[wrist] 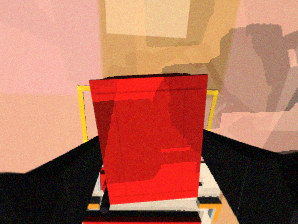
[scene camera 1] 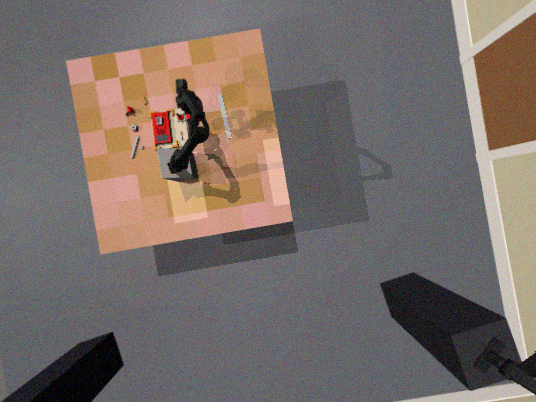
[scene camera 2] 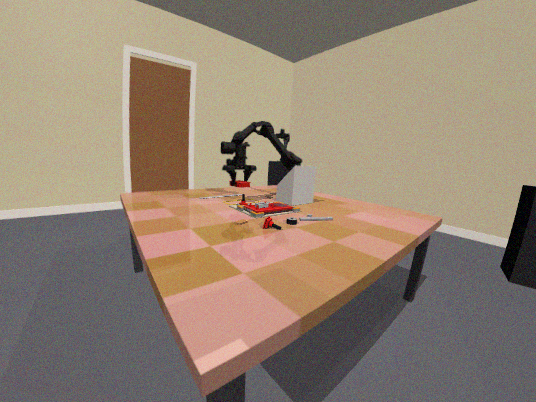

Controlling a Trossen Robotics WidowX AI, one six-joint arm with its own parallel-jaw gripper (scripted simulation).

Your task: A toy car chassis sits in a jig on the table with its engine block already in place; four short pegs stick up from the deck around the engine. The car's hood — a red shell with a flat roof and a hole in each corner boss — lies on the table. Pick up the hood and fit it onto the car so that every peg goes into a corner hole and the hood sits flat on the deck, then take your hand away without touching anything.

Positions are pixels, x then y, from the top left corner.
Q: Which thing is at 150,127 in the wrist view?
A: A red hood.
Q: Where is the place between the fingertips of my gripper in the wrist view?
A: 150,136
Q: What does my gripper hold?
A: A red hood.
